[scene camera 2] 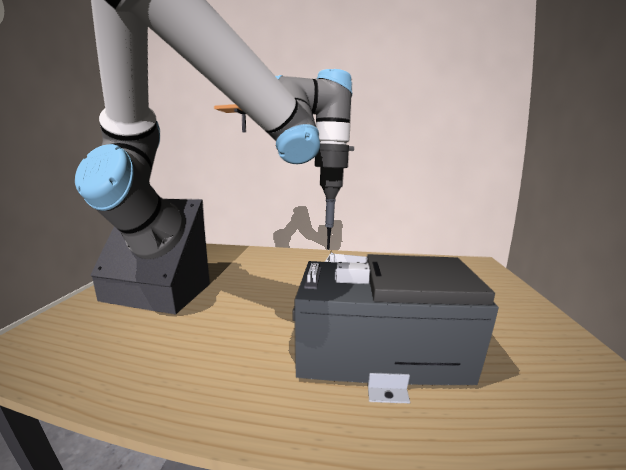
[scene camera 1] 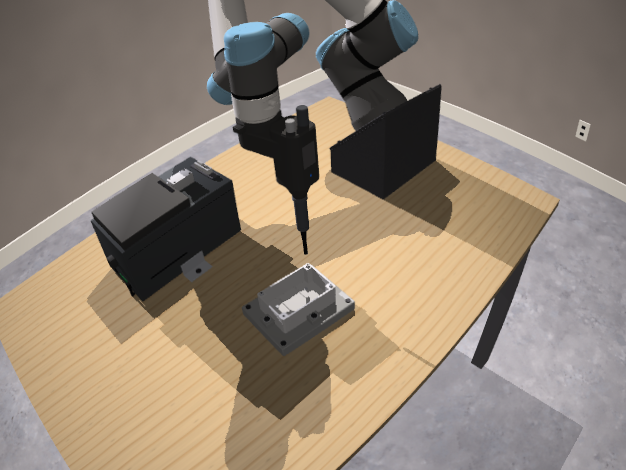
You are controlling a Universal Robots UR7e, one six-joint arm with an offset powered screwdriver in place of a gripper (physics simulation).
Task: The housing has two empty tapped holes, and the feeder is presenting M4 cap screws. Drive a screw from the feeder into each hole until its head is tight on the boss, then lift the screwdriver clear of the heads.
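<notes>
The screwdriver (scene camera 1: 305, 253) (scene camera 2: 328, 248) points straight down, its dark bit tip bare, with no screw visible on it. It hangs a little above the far corner of the light grey housing (scene camera 1: 303, 321) (scene camera 2: 348, 258), apart from it. A small screw head (scene camera 1: 307, 266) appears to sit on that corner boss. Small round details show at the other corners; which are heads or empty holes is too small to tell. The feeder (scene camera 1: 197, 242) (scene camera 2: 394, 338) stands to the left in scene camera 1, with a pale block and small light parts in its top recess. Feeder screws are not clearly distinguishable.
The housing sits on a dark grey fixture plate (scene camera 1: 283, 349) with black bolts. A small metal bracket (scene camera 1: 194, 267) (scene camera 2: 388, 388) is at the feeder's side. The arm's dark wedge-shaped pedestal (scene camera 1: 404, 146) (scene camera 2: 133, 288) stands at the back of the wooden table (scene camera 1: 166, 404) (scene camera 2: 227, 379) in scene camera 1.
</notes>
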